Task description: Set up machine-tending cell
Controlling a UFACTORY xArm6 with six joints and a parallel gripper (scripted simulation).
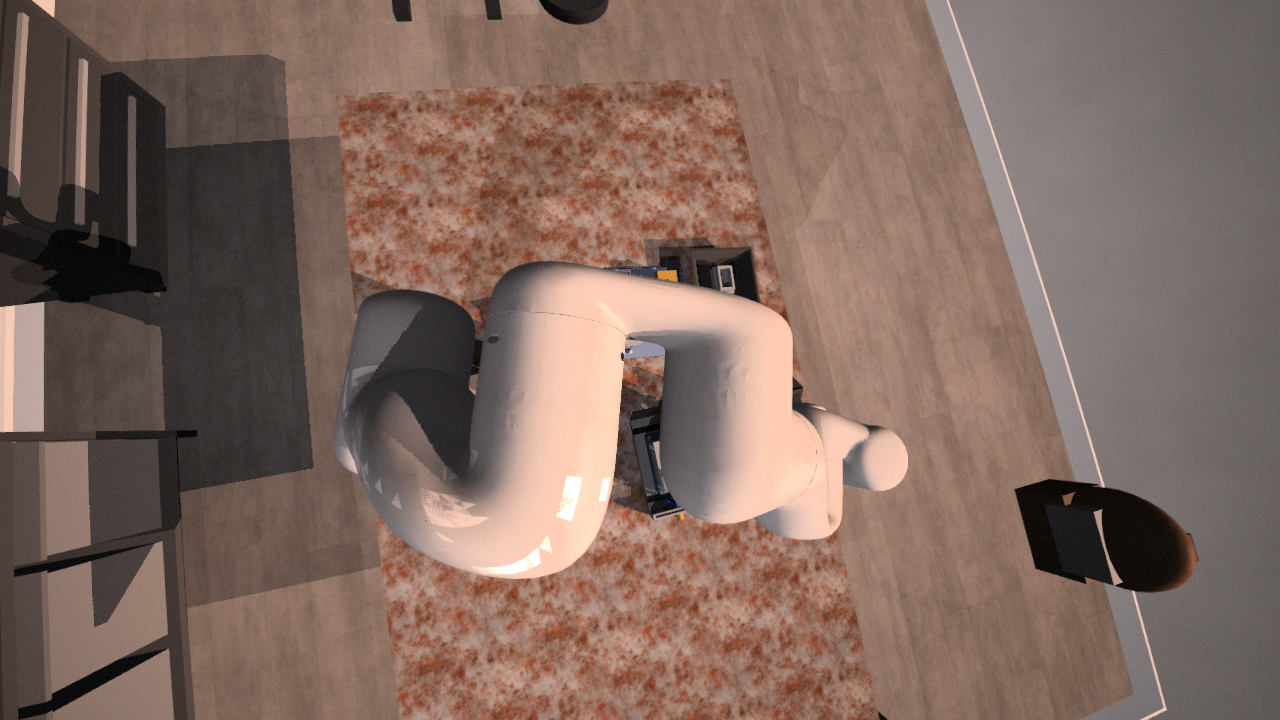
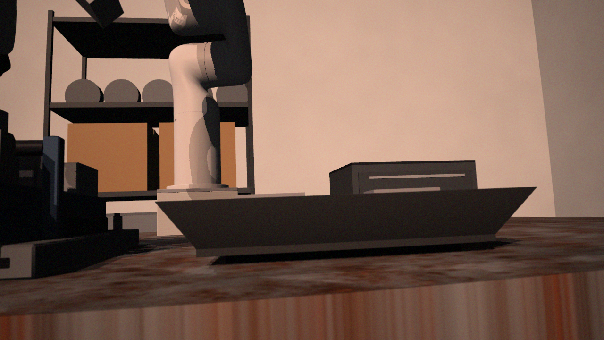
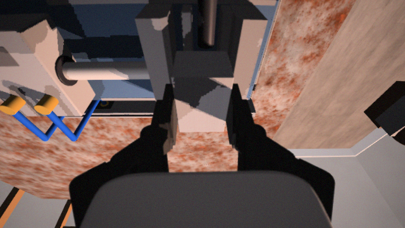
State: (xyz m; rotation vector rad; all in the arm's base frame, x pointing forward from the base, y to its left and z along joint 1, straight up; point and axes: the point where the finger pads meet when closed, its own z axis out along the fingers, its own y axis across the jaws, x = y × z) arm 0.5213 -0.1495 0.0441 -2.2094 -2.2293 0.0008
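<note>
My gripper is now 90 mm past the vise piston rod, 10 mm to the right of it and 50 mm above it. From my hand the other things lie so: vise body (70 mm behind, 10 mm to the left, 90 mm below); then brass blank (90 mm behind, 350 mm to the left, 100 mm below).
</note>
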